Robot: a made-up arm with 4 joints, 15 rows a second.
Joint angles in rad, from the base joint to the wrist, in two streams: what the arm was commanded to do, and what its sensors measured. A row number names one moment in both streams.
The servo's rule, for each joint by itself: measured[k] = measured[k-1] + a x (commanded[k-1-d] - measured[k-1]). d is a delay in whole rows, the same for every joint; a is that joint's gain. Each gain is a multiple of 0.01, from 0.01 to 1. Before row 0 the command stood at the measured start. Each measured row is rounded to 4 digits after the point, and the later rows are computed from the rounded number. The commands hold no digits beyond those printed.
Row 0, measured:
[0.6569, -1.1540, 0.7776, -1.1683]
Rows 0 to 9, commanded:
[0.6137, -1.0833, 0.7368, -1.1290]
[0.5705, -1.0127, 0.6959, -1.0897]
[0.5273, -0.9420, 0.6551, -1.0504]
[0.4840, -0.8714, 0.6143, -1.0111]
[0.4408, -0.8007, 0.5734, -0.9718]
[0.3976, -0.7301, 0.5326, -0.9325]
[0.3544, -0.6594, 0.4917, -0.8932]
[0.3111, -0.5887, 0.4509, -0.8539]
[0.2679, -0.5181, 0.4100, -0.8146]
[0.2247, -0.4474, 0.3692, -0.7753]
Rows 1 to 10, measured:
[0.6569, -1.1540, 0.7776, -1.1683]
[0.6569, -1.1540, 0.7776, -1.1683]
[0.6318, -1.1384, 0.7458, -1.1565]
[0.5962, -1.1107, 0.7069, -1.1365]
[0.5562, -1.0736, 0.6665, -1.1107]
[0.5143, -1.0291, 0.6258, -1.0808]
[0.4717, -0.9789, 0.5849, -1.0481]
[0.4287, -0.9242, 0.5441, -1.0134]
[0.3856, -0.8659, 0.5032, -0.9773]
[0.3424, -0.8049, 0.4624, -0.9403]
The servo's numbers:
d 2
a 0.58 0.22 0.78 0.30

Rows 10 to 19, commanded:
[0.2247, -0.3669, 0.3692, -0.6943]
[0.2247, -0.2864, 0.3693, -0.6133]
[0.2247, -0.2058, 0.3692, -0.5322]
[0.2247, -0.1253, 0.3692, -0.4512]
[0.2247, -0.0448, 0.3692, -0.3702]
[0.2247, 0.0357, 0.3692, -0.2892]
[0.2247, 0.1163, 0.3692, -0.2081]
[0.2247, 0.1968, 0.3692, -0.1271]
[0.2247, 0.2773, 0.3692, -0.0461]
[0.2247, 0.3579, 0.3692, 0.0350]
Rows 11 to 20, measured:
[0.2992, -0.7418, 0.4215, -0.9026]
[0.2560, -0.6770, 0.3807, -0.8644]
[0.2378, -0.6088, 0.3717, -0.8134]
[0.2302, -0.5379, 0.3698, -0.7534]
[0.2270, -0.4648, 0.3693, -0.6870]
[0.2257, -0.3901, 0.3692, -0.6163]
[0.2251, -0.3141, 0.3692, -0.5425]
[0.2249, -0.2371, 0.3692, -0.4665]
[0.2248, -0.1594, 0.3692, -0.3890]
[0.2247, -0.0810, 0.3692, -0.3104]

